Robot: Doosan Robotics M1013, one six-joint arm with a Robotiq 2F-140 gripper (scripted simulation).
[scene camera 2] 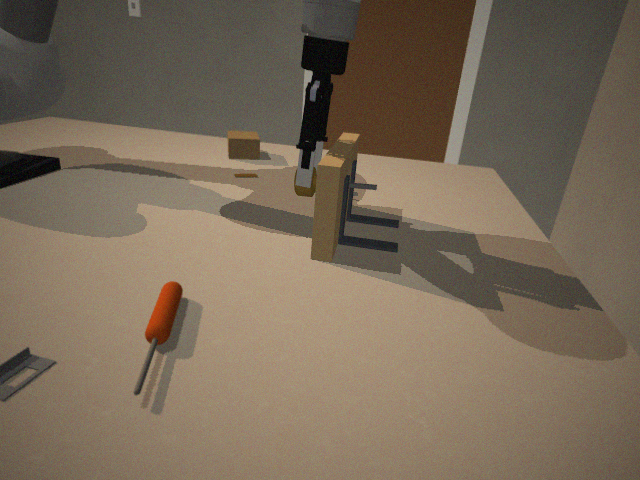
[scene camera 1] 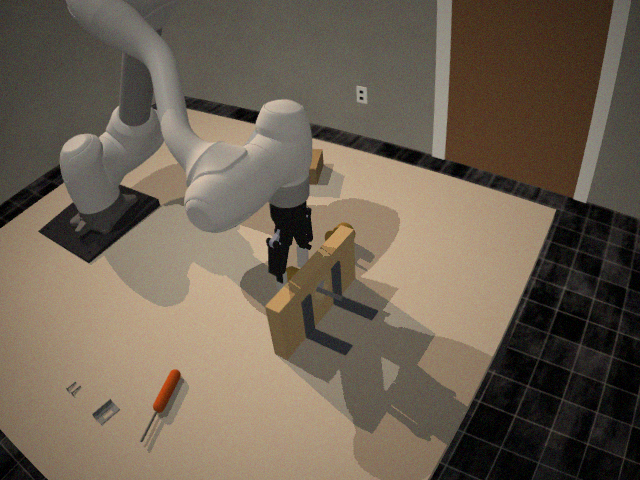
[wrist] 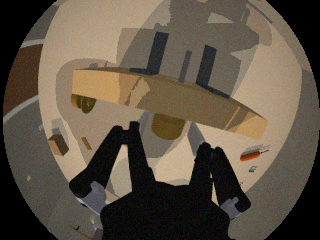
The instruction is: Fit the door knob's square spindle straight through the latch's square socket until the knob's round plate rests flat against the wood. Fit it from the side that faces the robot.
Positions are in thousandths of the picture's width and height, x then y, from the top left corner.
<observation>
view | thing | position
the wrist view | my gripper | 527,515
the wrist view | brass door knob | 520,531
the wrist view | upright wooden board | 502,394
</observation>
